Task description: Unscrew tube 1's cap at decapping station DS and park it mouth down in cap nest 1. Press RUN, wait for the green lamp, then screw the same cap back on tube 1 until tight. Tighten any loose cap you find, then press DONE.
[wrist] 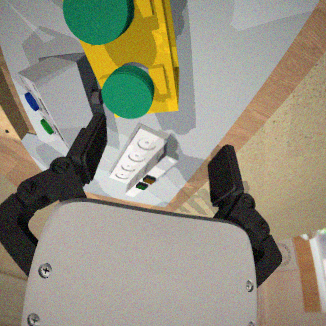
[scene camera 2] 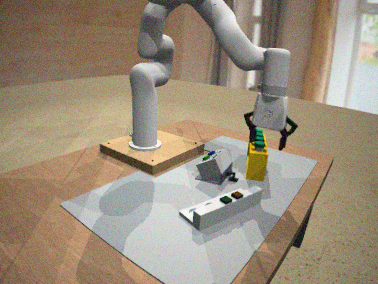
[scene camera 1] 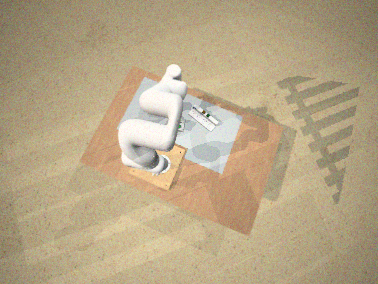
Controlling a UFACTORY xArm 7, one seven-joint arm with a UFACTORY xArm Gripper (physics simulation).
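Seen in the pictures: gripper, fingertip midpoint: [wrist: 163, 140] [scene camera 2: 266, 145]; arm's base, link origin: [scene camera 2: 145, 145].
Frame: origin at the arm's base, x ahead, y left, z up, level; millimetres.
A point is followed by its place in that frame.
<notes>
My gripper [scene camera 2: 268, 143] @(x 443, y 109, z 93 mm) [wrist: 163, 140] @(x 443, y 109, z 93 mm) is open and empty, low beside the yellow rack [scene camera 2: 256, 166] @(x 422, y 104, z 17 mm) [wrist: 171, 92] @(x 439, y 133, z 62 mm). In scene camera 2 its fingers hang near cap height. Upright tubes with green caps [scene camera 2: 259, 143] @(x 411, y 124, z 88 mm) [wrist: 127, 93] @(x 409, y 136, z 88 mm) stand in the rack; tube numbers are not readable. The white nest strip [scene camera 1: 202, 120] @(x 423, y -115, z -23 mm) [scene camera 2: 214, 212] @(x 464, y -186, z 5 mm) [wrist: 132, 161] @(x 428, y -105, z -23 mm) has round nests with no cap visible in them. Its green lamp [scene camera 2: 226, 199] @(x 465, y -140, z 20 mm) [wrist: 142, 186] @(x 465, y -131, z 20 mm) looks dark, beside an amber lamp [scene camera 2: 237, 195] @(x 475, y -104, z 20 mm) [wrist: 149, 179] @(x 471, y -91, z 19 mm). A grey console [scene camera 2: 218, 165] @(x 345, y -4, z 30 mm) [wrist: 65, 95] @(x 325, y 73, z 28 mm) carries a blue button [wrist: 31, 101] @(x 281, y 63, z 40 mm) and a green button [wrist: 47, 126] @(x 293, y 21, z 39 mm).
A small black fixture [scene camera 2: 233, 177] @(x 369, y 55, z -23 mm) [wrist: 96, 96] @(x 353, y 60, z -2 mm) projects from the console, between it and the rack. The wooden base board [scene camera 1: 176, 167] @(x 25, y -103, z 0 mm) [scene camera 2: 175, 156] @(x 153, y 11, z -3 mm) carries the arm. The grey mat [scene camera 1: 225, 145] @(x 331, y -353, z -33 mm) [scene camera 2: 150, 240] @(x 401, y -328, z -33 mm) lies on the wooden table [scene camera 1: 245, 200] @(x 36, y -648, z -36 mm) [scene camera 2: 45, 200] @(x 81, y -441, z -36 mm). The arm hides the rack in scene camera 1.
</notes>
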